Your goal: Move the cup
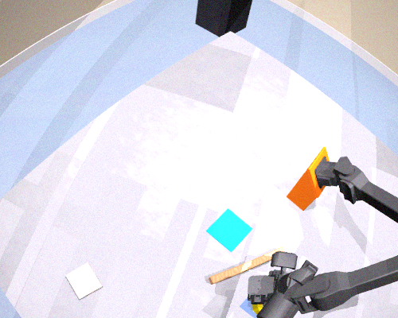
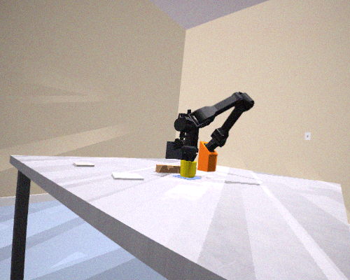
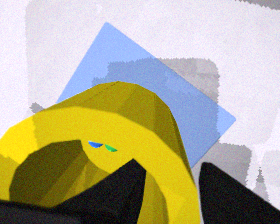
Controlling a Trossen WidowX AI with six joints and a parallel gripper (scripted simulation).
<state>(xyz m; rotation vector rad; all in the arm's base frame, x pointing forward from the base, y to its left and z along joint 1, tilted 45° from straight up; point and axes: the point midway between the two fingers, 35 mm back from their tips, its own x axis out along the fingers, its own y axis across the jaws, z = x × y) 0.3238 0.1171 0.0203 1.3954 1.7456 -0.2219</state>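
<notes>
The green marble is 30 mm ahead of my gripper tip, 20 mm to the left of it and 20 mm below it. The rest, counted from my gripper tip: yellow cup: 20 mm ahead, 10 mm to the left; then blue pad: 20 mm ahead, 10 mm to the left, 40 mm below; then blue marble: 40 mm ahead, 20 mm to the left, 20 mm below.
</notes>
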